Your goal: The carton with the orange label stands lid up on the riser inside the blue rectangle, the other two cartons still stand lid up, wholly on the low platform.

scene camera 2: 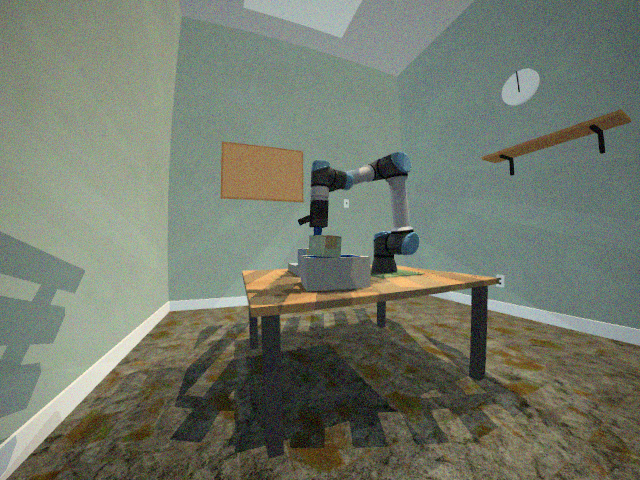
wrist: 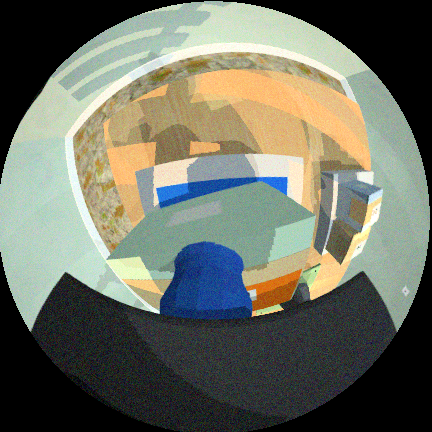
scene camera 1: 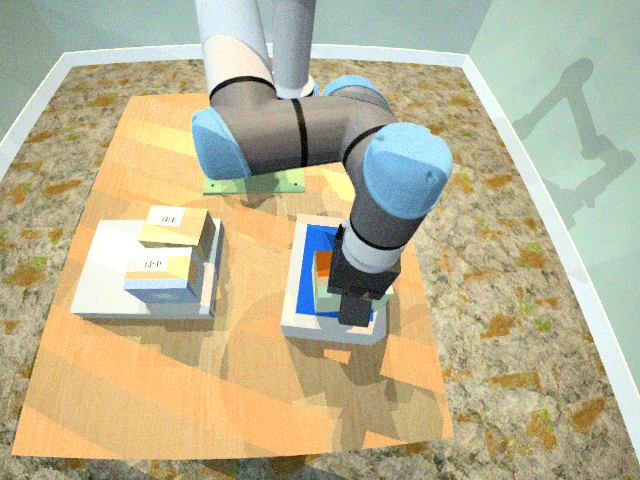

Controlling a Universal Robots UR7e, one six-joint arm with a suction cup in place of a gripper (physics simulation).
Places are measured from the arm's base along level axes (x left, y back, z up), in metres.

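Pixels of known places: hand, its tool point: [scene camera 2: 317, 238] [wrist: 209, 253]; arm's base, origin of its link: [scene camera 2: 383, 271].
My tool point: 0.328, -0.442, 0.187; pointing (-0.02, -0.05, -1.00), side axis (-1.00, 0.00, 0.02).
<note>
Ahead of a thing's pixels: the offset from my tool point to its top centre, as dx, dy, dz. Level surfaces: height alone.
The carton with the orange label {+0.002, +0.027, +0.015} [scene camera 1: 324, 263] [scene camera 2: 325, 246] [wrist: 225, 217] stands on the grey riser {-0.018, +0.066, -0.074} [scene camera 1: 304, 325] [scene camera 2: 332, 274] [wrist: 169, 174], inside the blue rectangle {-0.018, +0.066, -0.074} [scene camera 1: 305, 286] [wrist: 225, 186]. My blue suction cup [scene camera 2: 316, 231] [wrist: 205, 278] presses down on the carton's top face beside the orange label. In scene camera 1 the wrist hides the cup. The other two cartons {-0.386, +0.108, -0.065} [scene camera 1: 172, 226] {-0.370, -0.001, -0.048} [scene camera 1: 161, 278] [wrist: 360, 201] stand side by side on the low white platform {-0.455, +0.038, -0.146} [scene camera 1: 104, 286] at the table's left.
The arm's base stands on a green plate [scene camera 1: 270, 183] at the back of the wooden table {dz -0.194} [scene camera 1: 223, 405] [scene camera 2: 366, 290]. The arm's elbow and wrist hang over the riser. The riser lies near the table's right edge.
</note>
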